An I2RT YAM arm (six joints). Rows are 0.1 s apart.
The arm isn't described. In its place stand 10 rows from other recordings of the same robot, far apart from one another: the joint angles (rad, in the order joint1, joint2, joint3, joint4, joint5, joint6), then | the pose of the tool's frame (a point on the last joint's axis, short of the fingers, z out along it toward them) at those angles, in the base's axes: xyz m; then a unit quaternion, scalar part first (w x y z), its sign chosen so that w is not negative.
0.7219 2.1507 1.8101 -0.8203 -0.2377 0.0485 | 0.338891 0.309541 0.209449 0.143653 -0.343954 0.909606 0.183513
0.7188 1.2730 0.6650 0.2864 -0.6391 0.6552 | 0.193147 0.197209 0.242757 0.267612 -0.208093 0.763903 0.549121
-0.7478 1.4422 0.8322 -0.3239 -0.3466 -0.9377 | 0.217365 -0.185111 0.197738 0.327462 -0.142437 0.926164 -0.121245
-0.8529 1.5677 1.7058 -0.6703 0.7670 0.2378 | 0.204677 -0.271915 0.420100 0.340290 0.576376 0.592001 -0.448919
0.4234 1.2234 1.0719 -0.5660 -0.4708 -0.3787 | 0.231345 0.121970 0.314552 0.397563 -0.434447 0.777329 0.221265
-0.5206 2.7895 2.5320 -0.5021 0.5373 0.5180 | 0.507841 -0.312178 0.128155 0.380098 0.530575 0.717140 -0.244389
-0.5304 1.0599 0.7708 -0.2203 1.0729 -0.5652 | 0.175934 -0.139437 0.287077 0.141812 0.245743 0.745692 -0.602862
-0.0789 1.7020 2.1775 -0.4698 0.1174 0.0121 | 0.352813 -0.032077 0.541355 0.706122 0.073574 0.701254 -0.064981
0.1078 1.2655 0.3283 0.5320 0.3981 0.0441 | 0.232356 0.011264 0.161264 0.550467 0.082710 0.821491 -0.123685
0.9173 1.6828 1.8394 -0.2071 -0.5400 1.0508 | 0.220477 0.318035 0.468046 0.206685 -0.136788 0.709181 0.660025
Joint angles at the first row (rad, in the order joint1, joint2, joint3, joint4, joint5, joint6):
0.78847, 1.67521, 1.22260, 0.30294, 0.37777, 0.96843
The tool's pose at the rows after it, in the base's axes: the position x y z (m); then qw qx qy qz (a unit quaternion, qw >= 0):
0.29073 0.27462 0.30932 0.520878 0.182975 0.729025 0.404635
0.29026 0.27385 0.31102 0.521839 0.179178 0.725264 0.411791
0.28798 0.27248 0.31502 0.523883 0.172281 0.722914 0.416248
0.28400 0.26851 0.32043 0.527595 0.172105 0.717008 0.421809
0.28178 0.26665 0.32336 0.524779 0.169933 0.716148 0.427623
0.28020 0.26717 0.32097 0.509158 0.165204 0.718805 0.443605
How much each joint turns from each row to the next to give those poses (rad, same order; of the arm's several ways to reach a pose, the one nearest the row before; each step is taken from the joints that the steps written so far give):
0.00075, -0.00294, 0.00234, 0.00452, -0.00643, -0.01103
-0.00154, -0.00464, -0.00480, 0.01556, -0.01209, -0.00317
0.00078, -0.01277, -0.00334, 0.00354, -0.01025, -0.01060
-0.00001, -0.02435, -0.01229, 0.00628, -0.00080, -0.00175
-0.00036, -0.01321, -0.00409, -0.00452, -0.01210, 0.00411
0.00037, -0.00298, -0.01106, 0.00455, -0.03962, 0.02360

